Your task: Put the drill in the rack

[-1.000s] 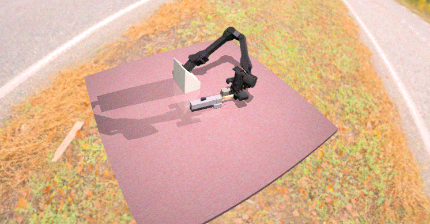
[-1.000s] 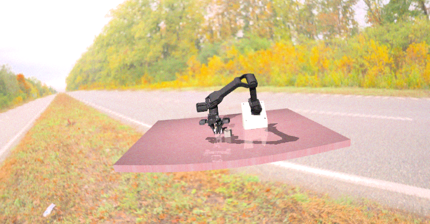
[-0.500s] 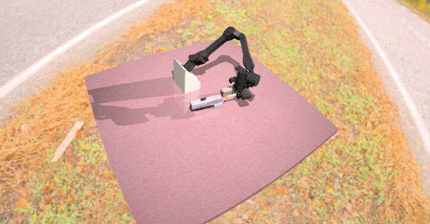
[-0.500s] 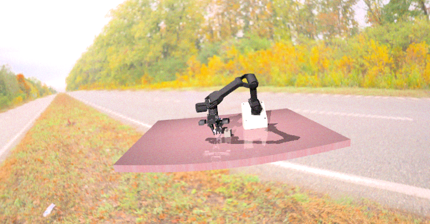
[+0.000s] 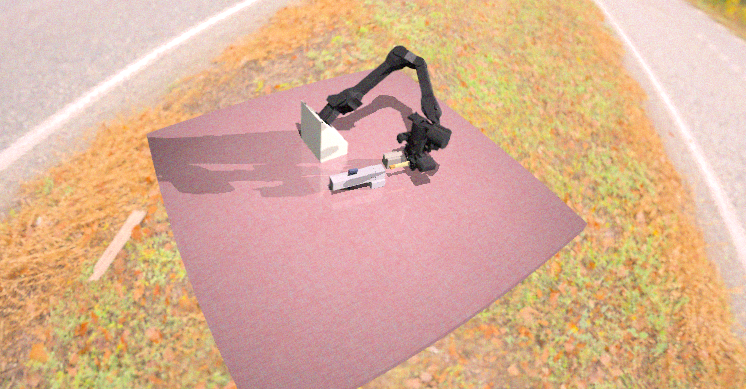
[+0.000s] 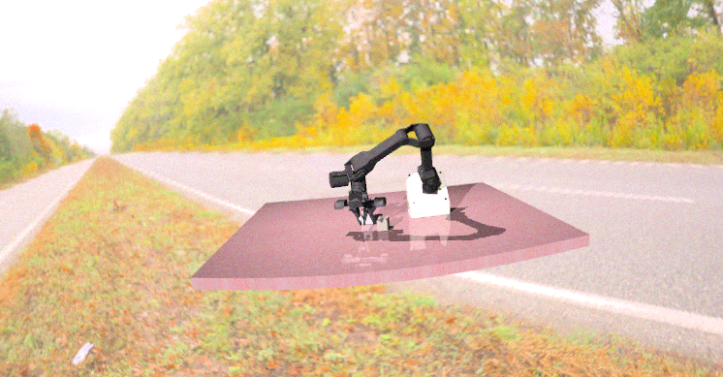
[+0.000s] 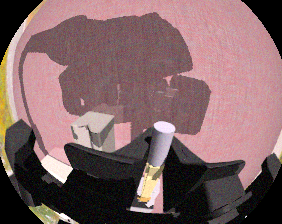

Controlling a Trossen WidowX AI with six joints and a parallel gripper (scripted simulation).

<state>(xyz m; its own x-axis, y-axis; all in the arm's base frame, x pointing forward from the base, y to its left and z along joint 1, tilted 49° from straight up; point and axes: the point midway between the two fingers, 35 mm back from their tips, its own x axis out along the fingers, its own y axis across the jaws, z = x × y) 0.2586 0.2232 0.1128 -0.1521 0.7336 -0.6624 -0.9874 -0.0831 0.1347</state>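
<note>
My gripper tip is now 40 mm to the left of the drill and 30 mm below it. Round my gripper tip: light grey block 200 mm to the right, 10 mm behind, 10 mm above; then grey rack 80 mm behind, 30 mm to the right, 10 mm below; then blue key 230 mm to the right, 30 mm above, 10 mm behind.
</note>
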